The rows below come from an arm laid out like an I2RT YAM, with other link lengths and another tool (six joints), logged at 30 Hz.
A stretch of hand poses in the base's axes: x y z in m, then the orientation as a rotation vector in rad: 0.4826, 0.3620, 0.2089, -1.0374, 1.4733, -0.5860; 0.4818, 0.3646, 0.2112, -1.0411, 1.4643, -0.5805; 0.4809, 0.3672, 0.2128, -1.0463, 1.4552, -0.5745; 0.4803, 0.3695, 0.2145, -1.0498, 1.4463, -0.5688; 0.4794, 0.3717, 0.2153, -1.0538, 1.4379, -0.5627; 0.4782, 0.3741, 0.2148, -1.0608, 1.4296, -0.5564; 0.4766, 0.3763, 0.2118, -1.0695, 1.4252, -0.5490; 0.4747, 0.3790, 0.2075, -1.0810, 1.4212, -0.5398; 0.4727, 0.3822, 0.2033, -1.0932, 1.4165, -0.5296; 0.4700, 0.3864, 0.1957, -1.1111, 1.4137, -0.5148; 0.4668, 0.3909, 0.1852, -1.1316, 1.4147, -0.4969; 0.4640, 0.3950, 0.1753, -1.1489, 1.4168, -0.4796; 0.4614, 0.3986, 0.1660, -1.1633, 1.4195, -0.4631; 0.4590, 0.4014, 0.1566, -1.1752, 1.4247, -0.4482; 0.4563, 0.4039, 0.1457, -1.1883, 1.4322, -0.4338; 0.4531, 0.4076, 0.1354, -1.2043, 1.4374, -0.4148; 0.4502, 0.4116, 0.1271, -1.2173, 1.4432, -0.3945; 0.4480, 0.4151, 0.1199, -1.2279, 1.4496, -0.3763; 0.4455, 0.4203, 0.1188, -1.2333, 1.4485, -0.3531; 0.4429, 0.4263, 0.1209, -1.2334, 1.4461, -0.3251
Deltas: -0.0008, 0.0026, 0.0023, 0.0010, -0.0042, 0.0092; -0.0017, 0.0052, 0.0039, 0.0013, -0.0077, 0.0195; -0.0023, 0.0075, 0.0056, 0.0025, -0.0118, 0.0287; -0.0032, 0.0097, 0.0064, 0.0037, -0.0151, 0.0381; -0.0044, 0.0121, 0.0059, 0.0030, -0.0171, 0.0489; -0.0060, 0.0143, 0.0029, 0.0018, -0.0148, 0.0591; -0.0079, 0.0170, -0.0014, -0.0001, -0.0104, 0.0714; -0.0099, 0.0202, -0.0056, -0.0018, -0.0060, 0.0849; -0.0126, 0.0244, -0.0132, -0.0046, 0.0038, 0.1024; -0.0158, 0.0289, -0.0237, -0.0071, 0.0187, 0.1208; -0.0186, 0.0330, -0.0336, -0.0080, 0.0330, 0.1367; -0.0212, 0.0366, -0.0429, -0.0075, 0.0463, 0.1506; -0.0236, 0.0394, -0.0523, -0.0064, 0.0601, 0.1612; -0.0263, 0.0419, -0.0632, -0.0064, 0.0761, 0.1707; -0.0295, 0.0456, -0.0735, -0.0057, 0.0930, 0.1851; -0.0324, 0.0496, -0.0818, -0.0023, 0.1096, 0.1986; -0.0346, 0.0531, -0.0890, 0.0014, 0.1249, 0.2095; -0.0371, 0.0583, -0.0901, 0.0115, 0.1337, 0.2248; -0.0397, 0.0643, -0.0880, 0.0279, 0.1408, 0.2411
